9 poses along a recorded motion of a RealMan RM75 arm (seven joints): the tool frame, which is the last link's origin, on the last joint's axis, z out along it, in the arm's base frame.
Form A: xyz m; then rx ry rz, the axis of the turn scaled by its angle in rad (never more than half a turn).
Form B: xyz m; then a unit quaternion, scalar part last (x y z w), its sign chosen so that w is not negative. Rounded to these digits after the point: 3 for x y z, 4 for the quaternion.
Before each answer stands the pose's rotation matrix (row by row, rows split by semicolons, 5 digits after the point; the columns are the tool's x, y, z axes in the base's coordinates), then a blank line. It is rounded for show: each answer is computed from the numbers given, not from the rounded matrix.
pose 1, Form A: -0.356 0.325 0.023 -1.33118 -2.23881 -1.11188
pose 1, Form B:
-0.52110 0.84508 0.11951; 0.60590 0.26768 0.74915; 0.60111 0.46280 -0.65153

-0.356 0.325 0.023 -0.4644 -0.7811 -0.3879 0.1541
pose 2, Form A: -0.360 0.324 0.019 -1.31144 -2.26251 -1.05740
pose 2, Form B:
-0.52772 0.84498 0.08676; 0.60858 0.30486 0.73259; 0.59258 0.43940 -0.67512

-0.360 0.324 0.019 -0.4589 -0.7918 -0.3700 0.1597
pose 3, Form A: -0.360 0.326 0.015 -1.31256 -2.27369 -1.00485
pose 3, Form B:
-0.52164 0.85089 0.06230; 0.61888 0.32713 0.71413; 0.58726 0.41107 -0.69724

-0.360 0.326 0.015 -0.4606 -0.7978 -0.3526 0.1645
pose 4, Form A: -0.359 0.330 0.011 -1.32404 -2.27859 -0.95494
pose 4, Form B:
-0.50965 0.85932 0.04272; 0.63302 0.34088 0.69505; 0.58271 0.38127 -0.71769

-0.359 0.330 0.011 -0.4656 -0.8013 -0.3358 0.1685
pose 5, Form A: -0.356 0.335 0.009 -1.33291 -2.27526 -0.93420
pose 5, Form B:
-0.50067 0.86495 0.03455; 0.63967 0.34279 0.68799; 0.58323 0.36656 -0.72490

-0.356 0.335 0.009 -0.4694 -0.8013 -0.3290 0.1712
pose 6, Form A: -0.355 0.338 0.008 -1.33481 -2.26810 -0.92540
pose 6, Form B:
-0.49486 0.86854 0.02748; 0.63986 0.34281 0.68780; 0.58796 0.35795 -0.72538

-0.355 0.338 0.008 -0.4711 -0.8005 -0.3266 0.1750
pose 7, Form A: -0.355 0.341 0.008 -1.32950 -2.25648 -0.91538
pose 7, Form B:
-0.48937 0.87197 0.01368; 0.63507 0.34557 0.69085; 0.59767 0.34677 -0.72287

-0.355 0.341 0.008 -0.4712 -0.7997 -0.3244 0.1826
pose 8, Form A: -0.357 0.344 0.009 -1.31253 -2.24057 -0.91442
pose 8, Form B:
-0.48779 0.87296 -0.00345; 0.62126 0.34992 0.70114; 0.61327 0.33986 -0.71302

-0.357 0.344 0.009 -0.4678 -0.7985 -0.3259 0.1931
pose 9, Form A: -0.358 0.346 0.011 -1.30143 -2.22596 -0.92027
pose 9, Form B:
-0.48582 0.87397 -0.01274; 0.60982 0.34936 0.71138; 0.62618 0.33783 -0.70269

-0.358 0.346 0.011 -0.4657 -0.7965 -0.3293 0.2005
